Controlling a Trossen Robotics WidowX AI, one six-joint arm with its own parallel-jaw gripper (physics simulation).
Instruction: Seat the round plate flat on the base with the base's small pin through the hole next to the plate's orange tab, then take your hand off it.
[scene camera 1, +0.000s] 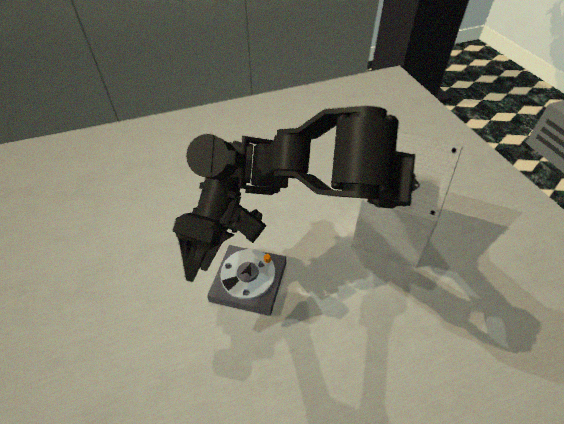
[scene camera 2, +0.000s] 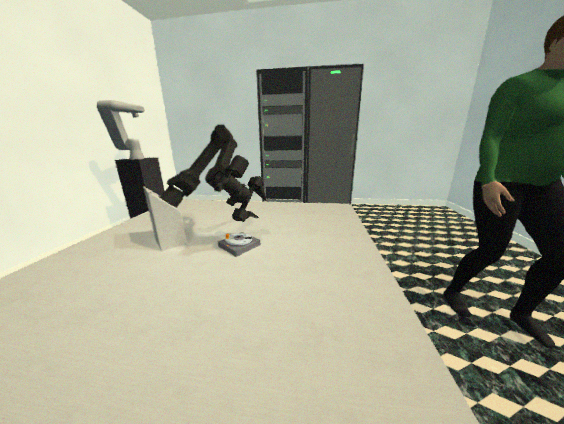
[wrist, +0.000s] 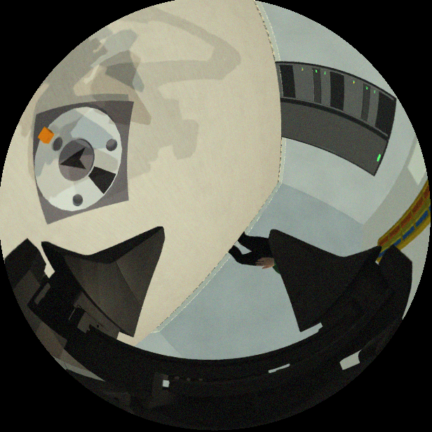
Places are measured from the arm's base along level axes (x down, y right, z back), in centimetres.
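Where they show: gripper, fingertip midpoint: (scene camera 1: 196, 275) (scene camera 2: 262, 208); arm's base at its link origin: (scene camera 1: 394, 182) (scene camera 2: 167, 202).
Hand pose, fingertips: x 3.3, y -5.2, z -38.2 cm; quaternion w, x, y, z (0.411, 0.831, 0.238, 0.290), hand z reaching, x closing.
Things, the pixels of their top centre, and the offset from my fingertips. "*": a spot on its surface instead. Level surfaces: height alone.
- round white plate at its top centre: (scene camera 1: 246, 266) (scene camera 2: 238, 233) dx +9.3, dy +5.0, dz +9.1 cm
- square dark grey base at its top centre: (scene camera 1: 247, 270) (scene camera 2: 238, 236) dx +10.7, dy +5.1, dz +9.2 cm
- orange tab at its top centre: (scene camera 1: 267, 256) (scene camera 2: 227, 234) dx +9.3, dy +6.1, dz +13.5 cm
- hole at a spot on its surface: (scene camera 1: 261, 262) * dx +11.3, dy +6.3, dz +12.3 cm
- table at its surface level: dx +14.9 cm
The round white plate (scene camera 1: 260, 286) (scene camera 2: 240, 242) (wrist: 54, 184) lies on the square dark grey base (scene camera 1: 264, 305) (scene camera 2: 235, 250) (wrist: 51, 214) and looks level. It surrounds a grey hub with a dark arrow and shows three round holes and a black wedge. The orange tab (scene camera 1: 267, 258) (scene camera 2: 228, 235) (wrist: 46, 135) stands at its rim beside one hole (scene camera 1: 261, 264) (wrist: 57, 144). I cannot make out the small pin in that hole. My gripper (scene camera 1: 197, 275) (scene camera 2: 260, 208) (wrist: 217, 234) is open and empty, above the table and off to one side of the base, touching neither plate nor base.
A pale upright panel (scene camera 2: 167, 225) stands on the table (scene camera 1: 100, 350) (scene camera 2: 200, 340) near the arm's foot. Beyond the table are a black server cabinet (scene camera 2: 332, 135) (wrist: 330, 125), a grey arm on a black pedestal (scene camera 2: 140, 185), and a person in green (scene camera 2: 525, 130).
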